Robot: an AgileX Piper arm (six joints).
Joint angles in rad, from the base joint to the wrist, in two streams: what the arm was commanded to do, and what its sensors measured. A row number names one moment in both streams.
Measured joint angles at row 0:
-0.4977 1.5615 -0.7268 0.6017 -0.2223 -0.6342
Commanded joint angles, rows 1 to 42:
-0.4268 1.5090 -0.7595 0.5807 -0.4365 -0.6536
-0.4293 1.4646 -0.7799 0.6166 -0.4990 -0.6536
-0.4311 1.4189 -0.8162 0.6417 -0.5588 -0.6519
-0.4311 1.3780 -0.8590 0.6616 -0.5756 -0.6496
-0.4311 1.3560 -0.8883 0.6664 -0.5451 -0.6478
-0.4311 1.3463 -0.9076 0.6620 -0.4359 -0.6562
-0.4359 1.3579 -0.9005 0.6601 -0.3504 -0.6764
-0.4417 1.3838 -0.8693 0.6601 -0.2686 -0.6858
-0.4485 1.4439 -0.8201 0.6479 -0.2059 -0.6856
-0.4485 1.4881 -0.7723 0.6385 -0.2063 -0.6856
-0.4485 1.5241 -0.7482 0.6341 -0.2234 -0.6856
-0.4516 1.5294 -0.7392 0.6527 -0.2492 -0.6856
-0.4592 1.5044 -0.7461 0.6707 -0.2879 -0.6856
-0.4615 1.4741 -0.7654 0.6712 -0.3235 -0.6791
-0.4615 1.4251 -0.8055 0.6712 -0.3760 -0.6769
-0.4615 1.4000 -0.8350 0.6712 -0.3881 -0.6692
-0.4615 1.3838 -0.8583 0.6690 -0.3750 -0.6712
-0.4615 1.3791 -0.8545 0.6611 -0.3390 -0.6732
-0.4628 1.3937 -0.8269 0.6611 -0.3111 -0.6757
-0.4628 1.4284 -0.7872 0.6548 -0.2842 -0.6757
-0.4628 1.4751 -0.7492 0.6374 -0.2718 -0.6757
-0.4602 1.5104 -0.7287 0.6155 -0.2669 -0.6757
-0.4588 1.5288 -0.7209 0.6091 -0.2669 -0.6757
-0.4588 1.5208 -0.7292 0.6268 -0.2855 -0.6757
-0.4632 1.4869 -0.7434 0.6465 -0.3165 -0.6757
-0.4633 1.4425 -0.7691 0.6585 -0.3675 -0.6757
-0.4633 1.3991 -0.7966 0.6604 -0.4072 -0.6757
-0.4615 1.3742 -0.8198 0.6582 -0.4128 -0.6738
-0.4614 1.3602 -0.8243 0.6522 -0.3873 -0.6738
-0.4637 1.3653 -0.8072 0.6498 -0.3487 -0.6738
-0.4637 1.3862 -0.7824 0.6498 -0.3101 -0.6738
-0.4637 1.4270 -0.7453 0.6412 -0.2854 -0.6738
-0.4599 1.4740 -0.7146 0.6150 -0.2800 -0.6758
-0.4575 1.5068 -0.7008 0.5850 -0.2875 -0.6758
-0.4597 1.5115 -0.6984 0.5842 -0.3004 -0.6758
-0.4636 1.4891 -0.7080 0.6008 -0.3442 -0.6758
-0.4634 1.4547 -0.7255 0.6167 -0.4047 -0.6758
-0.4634 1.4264 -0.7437 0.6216 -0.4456 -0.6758
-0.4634 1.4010 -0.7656 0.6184 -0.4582 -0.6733
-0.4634 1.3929 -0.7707 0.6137 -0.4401 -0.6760
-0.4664 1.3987 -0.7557 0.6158 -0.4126 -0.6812
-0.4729 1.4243 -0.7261 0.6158 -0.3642 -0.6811
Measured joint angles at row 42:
-0.4589 1.4460 -0.7335 0.6255 -0.3208 -0.6732
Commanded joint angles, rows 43 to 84:
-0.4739 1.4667 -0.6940 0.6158 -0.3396 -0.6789
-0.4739 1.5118 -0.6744 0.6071 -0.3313 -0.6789
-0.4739 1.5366 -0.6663 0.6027 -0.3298 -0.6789
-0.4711 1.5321 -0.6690 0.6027 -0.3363 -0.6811
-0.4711 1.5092 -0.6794 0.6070 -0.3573 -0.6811
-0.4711 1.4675 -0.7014 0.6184 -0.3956 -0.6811
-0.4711 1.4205 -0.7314 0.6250 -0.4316 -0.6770
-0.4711 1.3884 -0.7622 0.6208 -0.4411 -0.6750
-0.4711 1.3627 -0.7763 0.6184 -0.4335 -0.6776
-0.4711 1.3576 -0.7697 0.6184 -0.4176 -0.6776
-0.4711 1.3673 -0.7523 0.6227 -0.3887 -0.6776
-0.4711 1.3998 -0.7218 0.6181 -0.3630 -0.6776
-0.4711 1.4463 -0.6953 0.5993 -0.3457 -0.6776
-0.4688 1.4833 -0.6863 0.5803 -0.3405 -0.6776
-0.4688 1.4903 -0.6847 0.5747 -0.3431 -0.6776
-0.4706 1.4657 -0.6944 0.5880 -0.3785 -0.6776
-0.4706 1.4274 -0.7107 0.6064 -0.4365 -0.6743
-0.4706 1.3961 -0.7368 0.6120 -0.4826 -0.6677
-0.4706 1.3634 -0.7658 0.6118 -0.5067 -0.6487
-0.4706 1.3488 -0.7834 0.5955 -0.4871 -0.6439
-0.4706 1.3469 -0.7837 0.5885 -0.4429 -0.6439
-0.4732 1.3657 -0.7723 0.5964 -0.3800 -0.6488
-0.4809 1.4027 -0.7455 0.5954 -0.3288 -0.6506
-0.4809 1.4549 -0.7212 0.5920 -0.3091 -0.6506
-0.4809 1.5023 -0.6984 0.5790 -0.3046 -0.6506
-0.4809 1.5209 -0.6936 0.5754 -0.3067 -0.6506
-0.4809 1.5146 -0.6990 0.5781 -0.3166 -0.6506
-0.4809 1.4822 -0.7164 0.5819 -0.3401 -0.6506
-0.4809 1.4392 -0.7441 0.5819 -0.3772 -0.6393
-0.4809 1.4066 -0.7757 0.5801 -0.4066 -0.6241
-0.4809 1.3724 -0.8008 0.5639 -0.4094 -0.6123
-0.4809 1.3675 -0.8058 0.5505 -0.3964 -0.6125
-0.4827 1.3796 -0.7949 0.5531 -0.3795 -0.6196
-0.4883 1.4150 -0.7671 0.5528 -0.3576 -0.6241
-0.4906 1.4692 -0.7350 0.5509 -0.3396 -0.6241
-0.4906 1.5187 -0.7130 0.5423 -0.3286 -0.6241
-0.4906 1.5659 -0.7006 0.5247 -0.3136 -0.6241
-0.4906 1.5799 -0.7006 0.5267 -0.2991 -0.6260
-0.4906 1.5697 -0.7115 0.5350 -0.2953 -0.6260
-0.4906 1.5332 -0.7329 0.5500 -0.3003 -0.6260
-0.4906 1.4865 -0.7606 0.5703 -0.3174 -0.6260
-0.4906 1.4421 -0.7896 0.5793 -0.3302 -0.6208
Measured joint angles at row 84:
-0.4892 1.5714 -0.7089 0.5595 -0.2421 -0.6226
